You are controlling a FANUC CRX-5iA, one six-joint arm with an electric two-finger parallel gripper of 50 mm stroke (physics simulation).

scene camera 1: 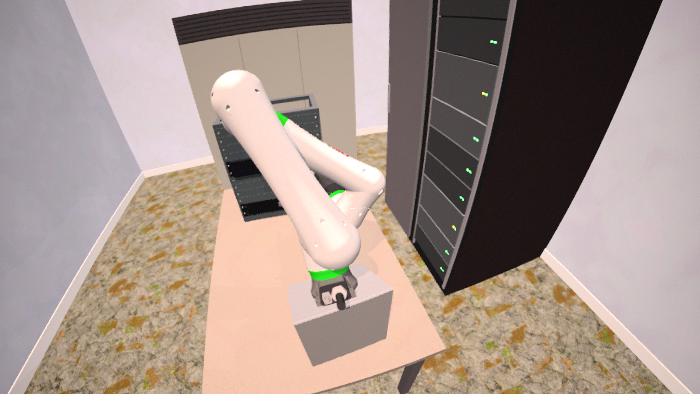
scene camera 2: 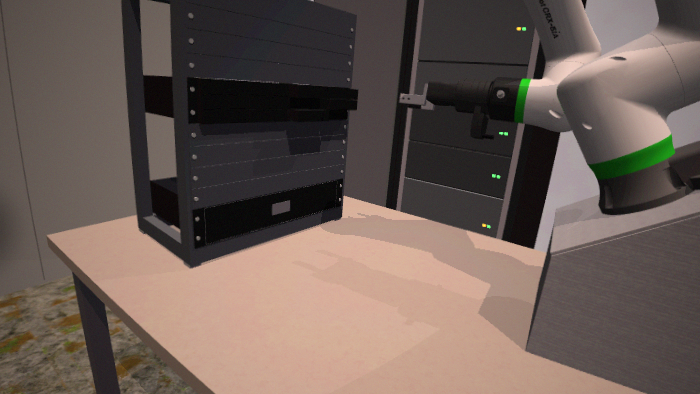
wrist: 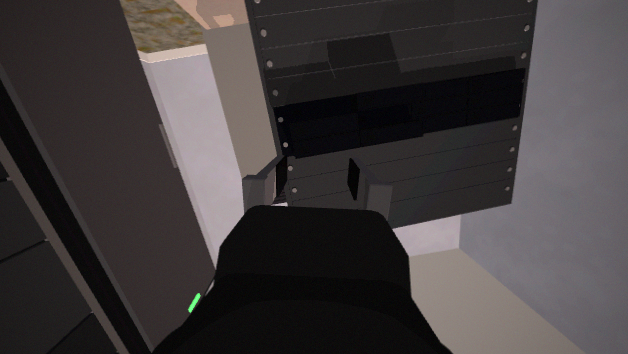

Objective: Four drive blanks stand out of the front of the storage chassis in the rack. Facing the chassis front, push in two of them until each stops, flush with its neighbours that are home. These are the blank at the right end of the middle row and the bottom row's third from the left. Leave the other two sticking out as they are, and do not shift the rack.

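Where they show: gripper, fingertip midpoint: (scene camera 2: 404, 100) (wrist: 317, 169); arm's base at its link origin: (scene camera 1: 334, 288) (scene camera 2: 647, 197).
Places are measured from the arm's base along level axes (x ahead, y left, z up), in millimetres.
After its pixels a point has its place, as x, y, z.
Observation:
The storage chassis (scene camera 1: 241, 168) {697, 381, 90} (scene camera 2: 235, 100) {698, 357, 91} (wrist: 450, 102) {702, 288, 83} is a black band across the rack (scene camera 1: 234, 142) {711, 383, 227} (scene camera 2: 182, 165) {720, 466, -41} (wrist: 450, 165) {716, 306, 209}. The wrist view shows it upside down, its right end at image left. In scene camera 2, a dark blank (scene camera 2: 345, 98) {681, 44, 104} stands out at the chassis's right end; protruding dark shapes also show left of it. The rows and separate blanks are too dark to tell apart surely. My gripper (scene camera 2: 405, 98) {522, 0, 112} (wrist: 317, 169) {522, 0, 112} is open and empty, in front of the rack and apart from the chassis, toward its right end. The arm hides it in scene camera 1.
The rack stands on the table (scene camera 1: 250, 300) {178, 372, -272} (scene camera 2: 250, 325) {460, 473, -272}. A black unit (scene camera 2: 235, 217) {713, 351, -175} with a grey label is low in it. The arm stands on a grey pedestal (scene camera 1: 345, 337) {-114, -10, -121} (scene camera 2: 615, 295) {-1, 151, -127}. A tall server cabinet (scene camera 1: 565, 125) (scene camera 2: 460, 165) stands beyond the table's right side.

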